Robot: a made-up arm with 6 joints.
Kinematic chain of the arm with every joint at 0, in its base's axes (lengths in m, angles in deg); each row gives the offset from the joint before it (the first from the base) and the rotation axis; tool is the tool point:
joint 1: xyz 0 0 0.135 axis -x
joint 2: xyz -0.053 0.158 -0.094 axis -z
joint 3: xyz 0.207 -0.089 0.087 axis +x
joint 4: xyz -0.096 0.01 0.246 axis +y
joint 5: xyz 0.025 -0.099 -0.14 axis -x
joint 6: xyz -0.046 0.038 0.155 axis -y
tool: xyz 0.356 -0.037 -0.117
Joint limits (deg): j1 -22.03..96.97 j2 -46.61..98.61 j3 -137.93..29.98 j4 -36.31..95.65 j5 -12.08..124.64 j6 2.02..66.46
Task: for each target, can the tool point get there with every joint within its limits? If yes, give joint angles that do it. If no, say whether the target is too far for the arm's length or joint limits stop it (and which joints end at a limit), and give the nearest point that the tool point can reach.
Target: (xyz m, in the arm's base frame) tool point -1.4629 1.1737 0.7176
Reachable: no: too far | nearest point -0.6150 0.4014 0.3342 | short by 1.209 m
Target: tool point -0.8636 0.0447 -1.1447
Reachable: no: too far | nearest point -0.3407 0.0226 -0.5120 | short by 0.821 m
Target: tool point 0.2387 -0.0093 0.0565
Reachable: yes | joints 37.29 12.29 14.48 38.34 80.51 11.27
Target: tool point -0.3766 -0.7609 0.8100
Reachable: no: joint limits stop it (at a limit: joint 1, joint 5, joint 6) | nearest point -0.2634 -0.4223 0.5420 | short by 0.446 m
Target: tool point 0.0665 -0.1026 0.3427
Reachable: yes | joints 61.55 67.95 -51.95 56.14 21.42 40.57
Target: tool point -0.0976 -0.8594 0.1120
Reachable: no: joint limits stop it (at a limit: joint 2, joint 3, joint 4, joint 6) | nearest point -0.0712 -0.5385 0.1206 | short by 0.322 m
